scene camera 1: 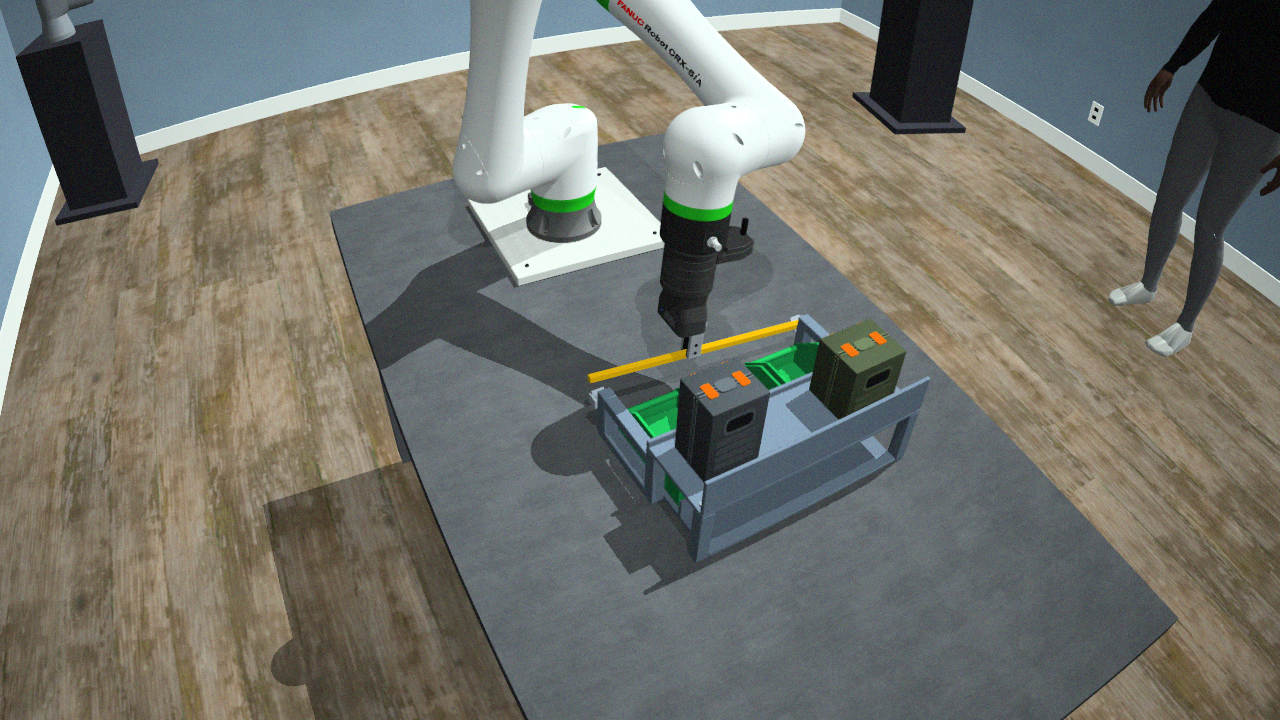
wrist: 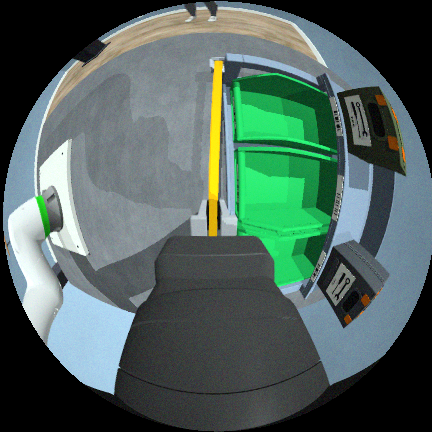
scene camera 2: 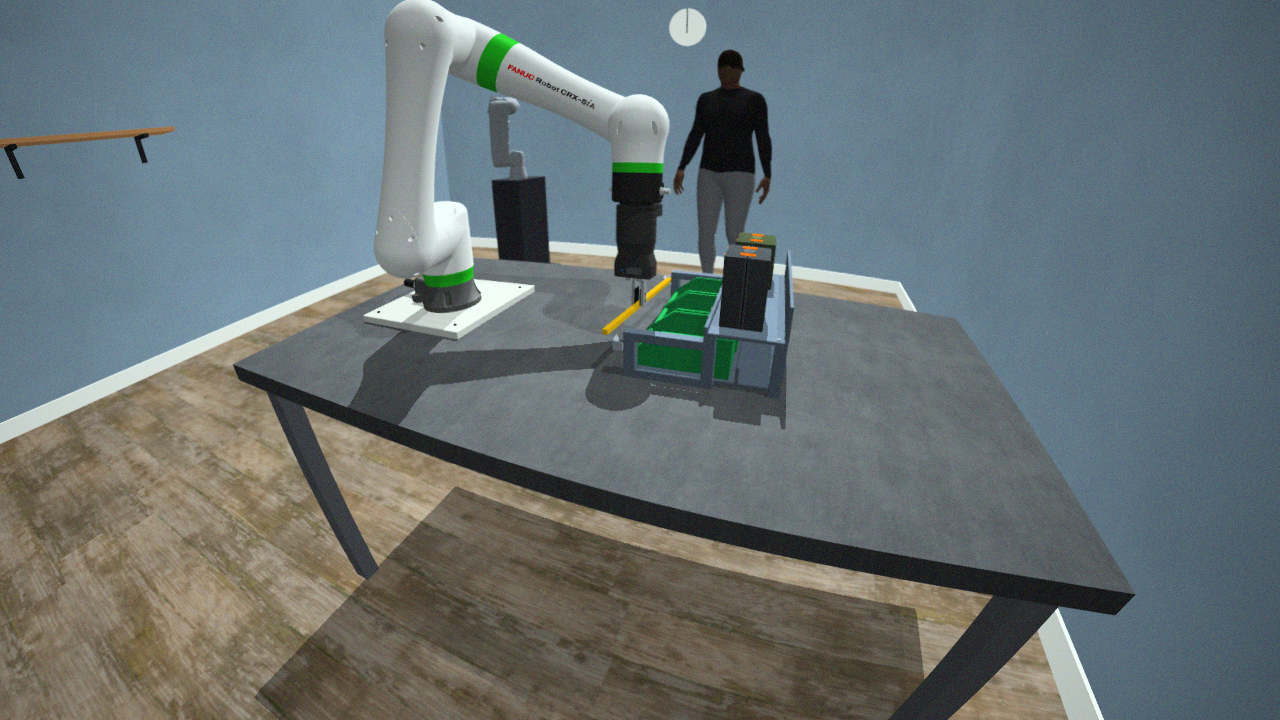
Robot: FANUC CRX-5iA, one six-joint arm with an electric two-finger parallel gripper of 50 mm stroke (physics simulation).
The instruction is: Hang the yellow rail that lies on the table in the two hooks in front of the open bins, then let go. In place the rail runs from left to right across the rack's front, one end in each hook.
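Places are measured from the arm's base along level axes (x left, y back, z up), in millimetres.
Where they show: gripper, fingertip midpoint: (scene camera 1: 690,352) (wrist: 212,208) (scene camera 2: 639,304); arm's base at its link origin: (scene camera 1: 563,222) (wrist: 54,207) (scene camera 2: 452,301).
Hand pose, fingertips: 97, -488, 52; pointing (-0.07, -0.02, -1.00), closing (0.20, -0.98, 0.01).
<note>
Things, the pixels of their centre, and the offset from my fingertips, as dx, dy, dz. "*": a spot on its surface instead.
- yellow rail at the middle of its body: (wrist: 212,189) (scene camera 1: 702,349) (scene camera 2: 642,301) +22, +4, -1
- blue-grey rack at the middle of its body: (scene camera 1: 757,403) (wrist: 322,194) (scene camera 2: 713,304) +54, -138, +11
- left hook at a spot on its surface: (scene camera 1: 597,394) * -155, -48, -7
- right hook at a spot on its surface: (wrist: 216,63) (scene camera 1: 797,321) * +197, +38, -4
- dark grey case at the middle of its body: (scene camera 1: 720,420) (scene camera 2: 746,286) (wrist: 353,281) -42, -231, +93
- olive case at the middle of its body: (scene camera 1: 857,370) (wrist: 377,129) (scene camera 2: 755,259) +183, -177, +80
My gripper (scene camera 1: 693,349) (scene camera 2: 638,293) (wrist: 212,208) is shut on the yellow rail (scene camera 1: 749,334) (scene camera 2: 623,317) (wrist: 215,135) near its middle. The rail runs along the front of the blue-grey rack (scene camera 1: 814,447) (scene camera 2: 707,360). In scene camera 1 its left end is above and apart from the left hook (scene camera 1: 597,394), which also shows in scene camera 2 (scene camera 2: 617,342). Its other end is at the right hook (scene camera 1: 795,318) (wrist: 216,63); whether it touches that hook I cannot tell. The left hook is hidden in the wrist view.
Green open bins (scene camera 1: 785,364) (scene camera 2: 687,317) (wrist: 275,112) stand in the rack behind the rail. A dark grey case (scene camera 1: 721,428) (scene camera 2: 744,291) (wrist: 352,282) and an olive case (scene camera 1: 857,368) (wrist: 372,127) stand on the rack's upper board. The robot's white base plate (scene camera 1: 528,259) (scene camera 2: 420,324) is on the table.
</note>
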